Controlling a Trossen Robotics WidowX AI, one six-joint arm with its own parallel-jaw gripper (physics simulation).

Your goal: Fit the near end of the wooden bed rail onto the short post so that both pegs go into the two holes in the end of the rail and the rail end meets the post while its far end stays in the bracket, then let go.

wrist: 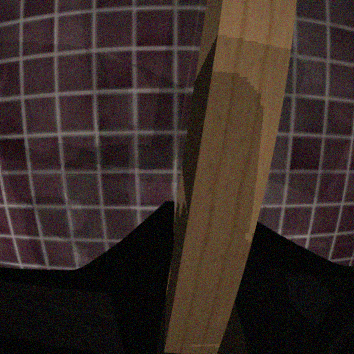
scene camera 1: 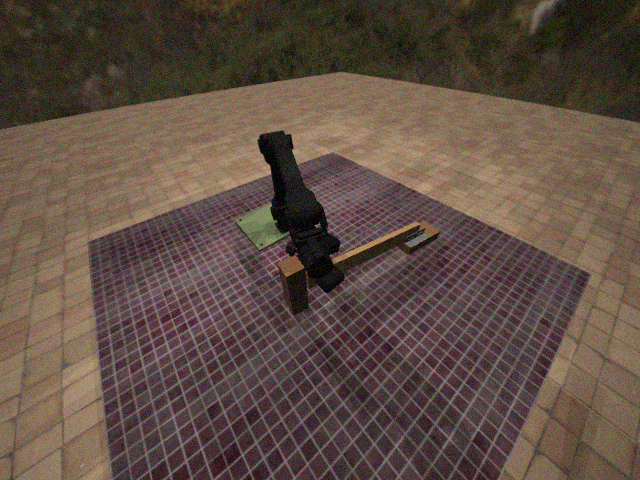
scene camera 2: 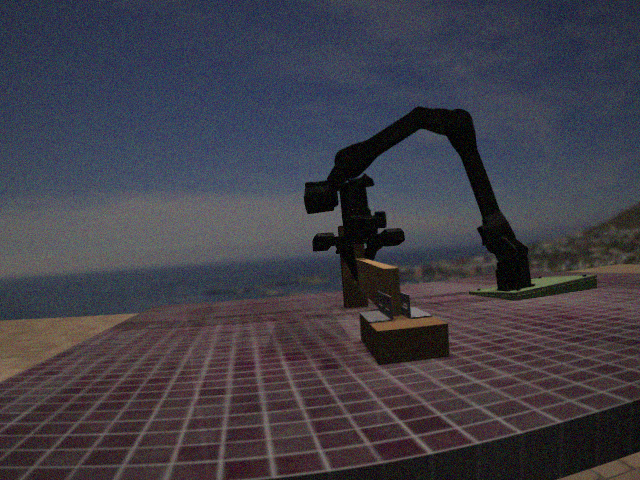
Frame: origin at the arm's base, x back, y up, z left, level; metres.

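Seen in the pictures: gripper, fingertip midpoint: (wrist: 194, 209) (scene camera 1: 318, 278); arm's base, link origin: (scene camera 1: 285, 226) (scene camera 2: 515, 288).
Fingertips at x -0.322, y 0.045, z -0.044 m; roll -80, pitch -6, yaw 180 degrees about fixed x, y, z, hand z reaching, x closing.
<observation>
Pixels of each thing's top centre, then the offset from my fingertips to it. "spot": a spot on its surface instead. Level surfaces: height alone.
- wooden bed rail, top centre: (scene camera 2: 370, 258) (scene camera 1: 369, 244) dx -0.004, dy +0.046, dz +0.184 m
- short post, surface spot: (scene camera 2: 354, 295) spot: dx -0.014, dy -0.034, dz -0.055 m
- bracket, top centre: (scene camera 2: 392, 292) (scene camera 1: 413, 230) dx -0.008, dy +0.005, dz +0.394 m
- purple tiled mat, surface height: dy -0.061 m
The wooden bed rail (scene camera 1: 373, 250) (scene camera 2: 379, 273) (wrist: 227, 165) runs on edge from beside the post to the bracket. My gripper (scene camera 2: 360, 259) (wrist: 194, 209) is shut on the rail near its post end; in scene camera 1 its fingertips are hidden behind its body. The short post (scene camera 1: 296, 290) (scene camera 2: 354, 295) stands upright, close to the rail's near end. The pegs, the holes and any gap there cannot be made out. The rail's far end sits between the upright metal plates of the bracket (scene camera 1: 421, 239) (scene camera 2: 405, 305), low on its wooden block (scene camera 1: 433, 233) (scene camera 2: 410, 343).
The arm's green base plate (scene camera 1: 254, 227) (scene camera 2: 566, 283) lies behind the post in scene camera 1 and at the right in scene camera 2. The arm arches over from it. A purple tiled mat (scene camera 1: 361, 372) (scene camera 2: 206, 403) (wrist: 115, 115) lies under everything.
</observation>
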